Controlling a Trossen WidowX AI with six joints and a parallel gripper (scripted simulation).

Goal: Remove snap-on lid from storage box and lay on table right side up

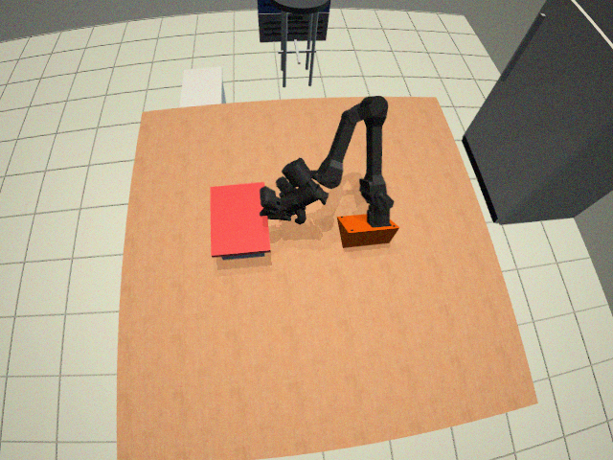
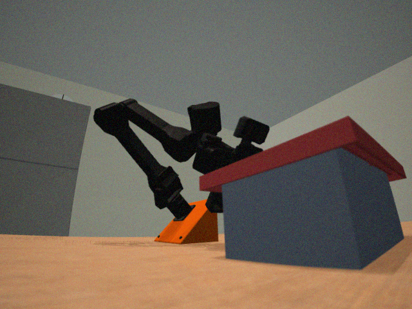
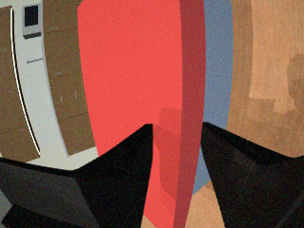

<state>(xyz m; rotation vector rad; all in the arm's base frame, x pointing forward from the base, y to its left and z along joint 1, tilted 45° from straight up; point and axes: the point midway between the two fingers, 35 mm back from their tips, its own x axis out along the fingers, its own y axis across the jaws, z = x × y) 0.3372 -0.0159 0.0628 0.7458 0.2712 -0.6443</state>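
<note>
Right now the red lid is 80 mm ahead of my gripper tip and 10 mm above it. From my gripper tip the other things lie so: blue storage box 70 mm ahead, 40 mm below.
</note>
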